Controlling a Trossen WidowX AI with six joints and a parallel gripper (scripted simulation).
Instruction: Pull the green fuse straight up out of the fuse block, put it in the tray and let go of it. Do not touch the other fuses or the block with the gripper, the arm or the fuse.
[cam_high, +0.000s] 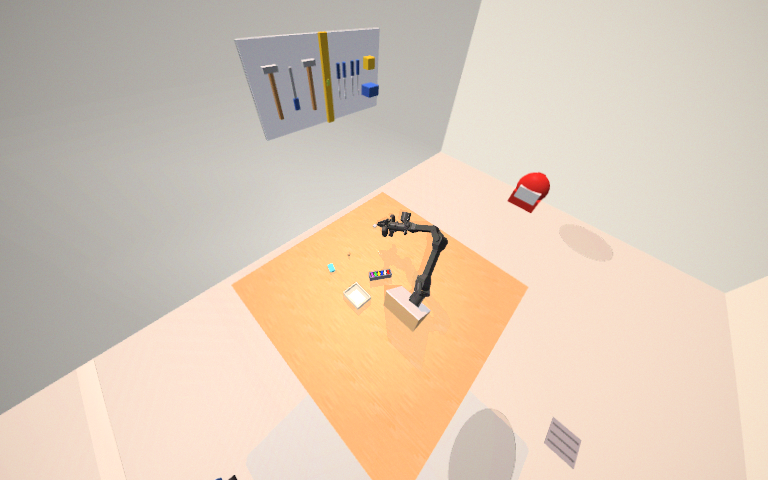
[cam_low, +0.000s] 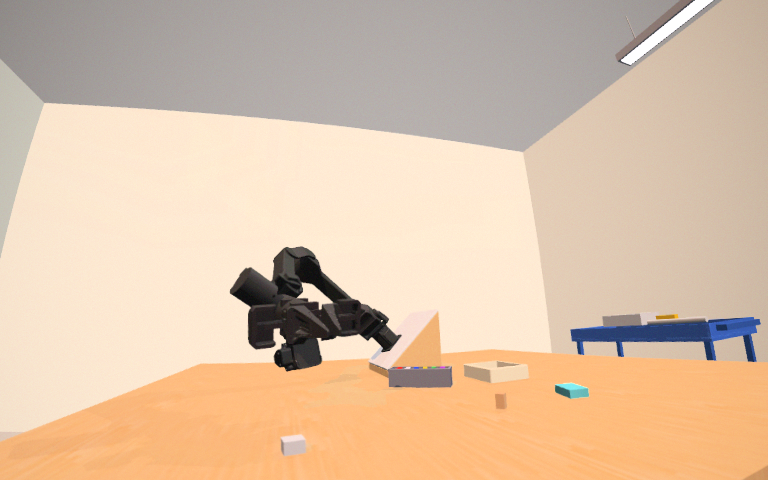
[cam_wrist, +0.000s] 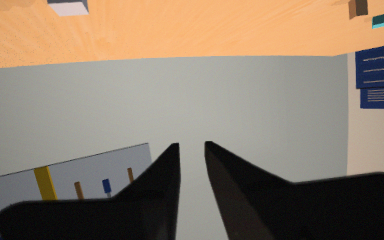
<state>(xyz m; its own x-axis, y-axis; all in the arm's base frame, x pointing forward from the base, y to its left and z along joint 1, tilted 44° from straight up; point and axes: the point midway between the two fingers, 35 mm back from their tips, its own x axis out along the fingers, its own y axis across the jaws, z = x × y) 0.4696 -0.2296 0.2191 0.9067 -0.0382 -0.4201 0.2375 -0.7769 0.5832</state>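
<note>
My gripper tip is 280 mm to the right of the green fuse, 210 mm past it and 100 mm above it. From my gripper tip the other things lie so: beige tray 450 mm to the left, 200 mm behind, 120 mm below.
</note>
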